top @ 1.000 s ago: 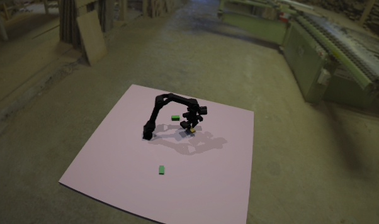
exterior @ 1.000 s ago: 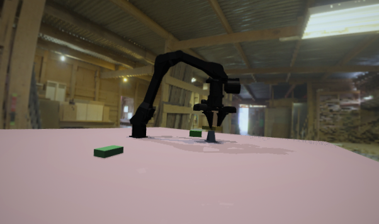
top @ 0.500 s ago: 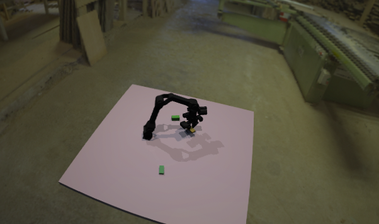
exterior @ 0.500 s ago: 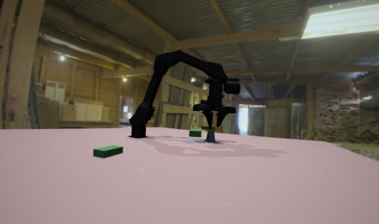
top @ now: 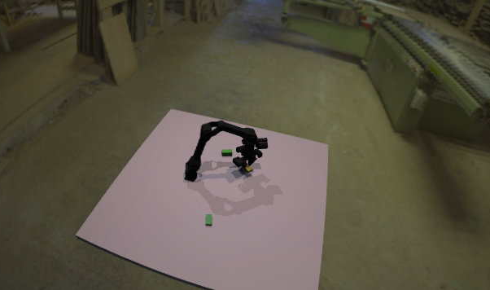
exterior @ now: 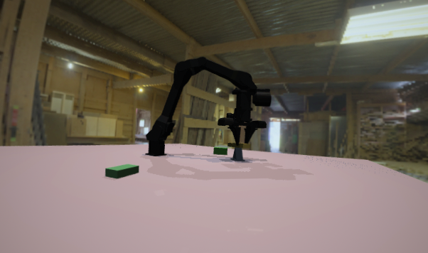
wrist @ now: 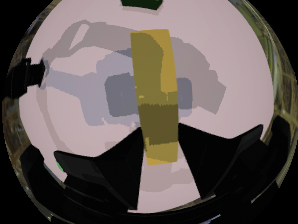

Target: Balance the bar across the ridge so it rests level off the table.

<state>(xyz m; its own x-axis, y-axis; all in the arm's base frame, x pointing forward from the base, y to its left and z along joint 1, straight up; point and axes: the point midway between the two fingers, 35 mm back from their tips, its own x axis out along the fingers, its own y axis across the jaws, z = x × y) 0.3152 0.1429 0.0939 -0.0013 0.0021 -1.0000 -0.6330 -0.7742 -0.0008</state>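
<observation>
My gripper tip is now 2 cm to the right of the yellow bar and 2 cm past it. Also, from my gripper tip: green block (42 cm to the right, 10 cm behind, 5 cm below).
</observation>
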